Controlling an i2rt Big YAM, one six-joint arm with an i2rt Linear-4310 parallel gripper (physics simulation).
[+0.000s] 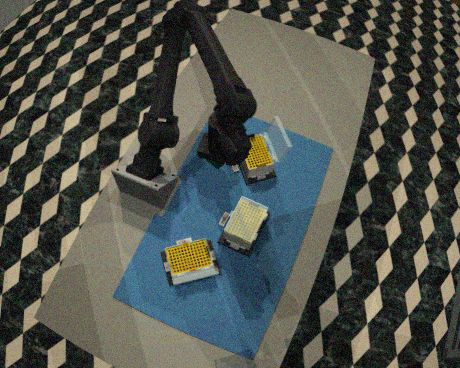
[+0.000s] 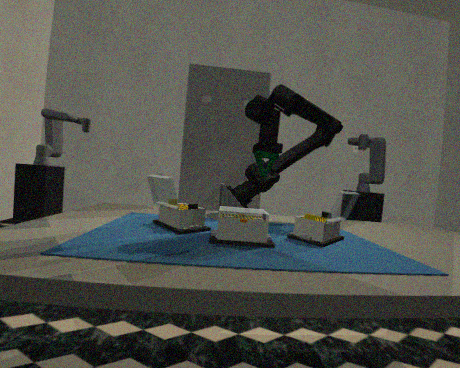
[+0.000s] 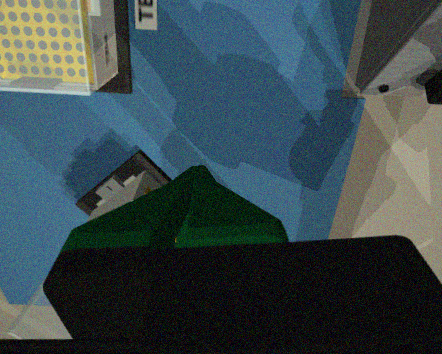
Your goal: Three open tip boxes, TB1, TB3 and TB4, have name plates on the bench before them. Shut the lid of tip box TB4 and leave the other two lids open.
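Places are measured from the arm's base along level axes (x ahead, y left, z up), in centimetres.
Pixels of known places: gripper, between the fingertips: [image 1: 218, 167] [image 2: 263, 176] [image 3: 199, 178]; arm's base, origin of its link: [image 1: 144, 171] [image 2: 236, 199].
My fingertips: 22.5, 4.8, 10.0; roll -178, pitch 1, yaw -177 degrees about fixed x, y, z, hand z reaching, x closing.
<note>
Ahead of a thing's pixels: the offset from my fingertips to its top centre, as dx, dy, dz. "spot": to the spot under its first point. Level surfaces: height alone.
The middle tip box TB4 {+10.6, -7.3, -9.0} [image 1: 243, 225] [image 2: 242, 230] [image 3: 45, 40] has its clear lid {spot: +12.2, -3.6, -9.0} [image 1: 252, 207] [image 2: 242, 211] down flat over the yellow tip rack. The far box {+5.4, +15.3, -10.2} [image 1: 259, 152] [image 2: 316, 231] [image 3: 125, 195] has its clear lid [image 1: 278, 139] [image 2: 350, 204] standing open. The near box {+0.3, -22.9, -10.2} [image 1: 190, 257] [image 2: 181, 217] has its lid {+5.2, -29.1, -1.4} [image 1: 196, 276] [image 2: 163, 189] open. Which of these two is TB1 or TB3 is not readable. Name plates {spot: +5.4, -6.7, -16.6} [image 1: 225, 218] [image 3: 146, 12] lie before the boxes. My gripper [image 1: 217, 162] [image 2: 267, 165] [image 3: 199, 178] is shut and empty, raised above the mat beside the far box, touching no box.
The blue mat {dz -16.8} [image 1: 190, 205] [image 2: 150, 250] [image 3: 240, 110] lies on the beige bench {dz -17.1} [image 1: 320, 90]. The grey arm base [image 1: 145, 187] stands at the mat's edge. Two grey robot arms [image 2: 55, 135] [image 2: 377, 160] stand on dark plinths in the background.
</note>
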